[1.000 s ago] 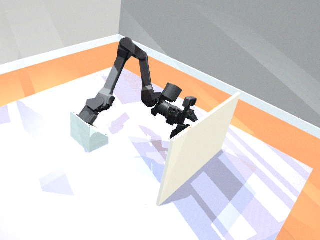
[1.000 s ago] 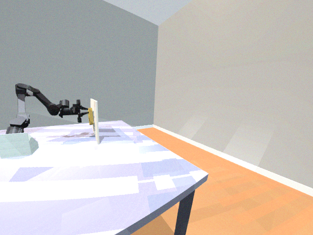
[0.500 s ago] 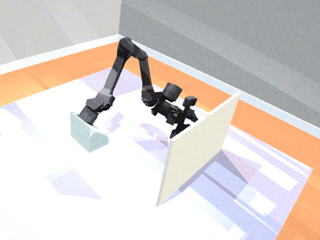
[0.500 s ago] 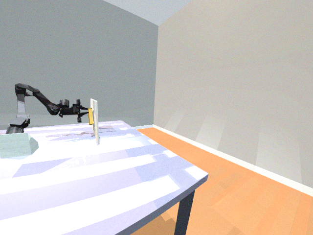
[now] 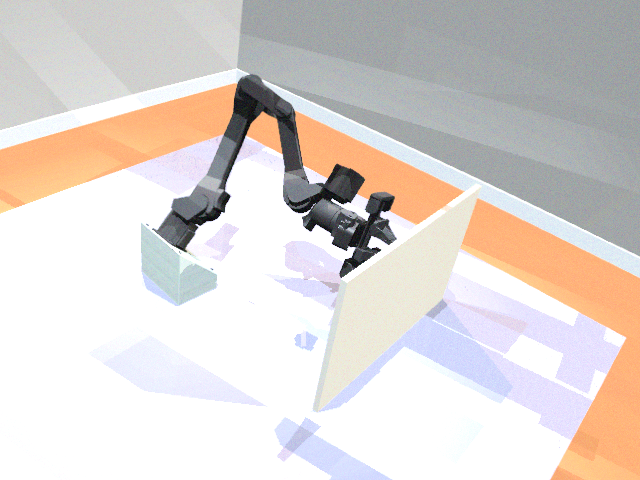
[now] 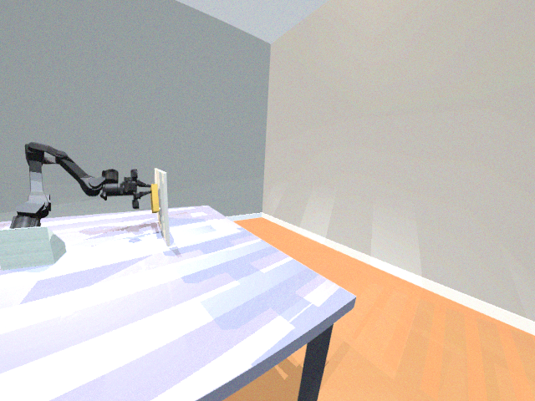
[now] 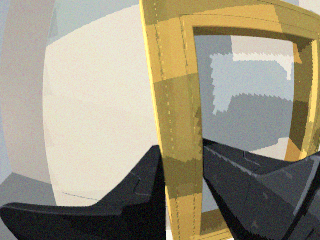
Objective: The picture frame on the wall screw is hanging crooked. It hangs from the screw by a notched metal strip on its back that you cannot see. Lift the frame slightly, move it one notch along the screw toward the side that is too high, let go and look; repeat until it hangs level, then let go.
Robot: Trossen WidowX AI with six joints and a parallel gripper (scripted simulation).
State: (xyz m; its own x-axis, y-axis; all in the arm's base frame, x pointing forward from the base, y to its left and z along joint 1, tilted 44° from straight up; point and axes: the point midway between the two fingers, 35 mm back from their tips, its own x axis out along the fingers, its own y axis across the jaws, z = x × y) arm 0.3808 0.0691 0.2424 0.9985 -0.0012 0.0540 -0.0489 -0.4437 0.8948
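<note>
My gripper tip is now 50 mm above the picture frame and 10 mm to the left of it. The rest, counted from my gripper tip: cream wall panel: 60 mm below, 20 mm ahead, 10 mm to the right.
</note>
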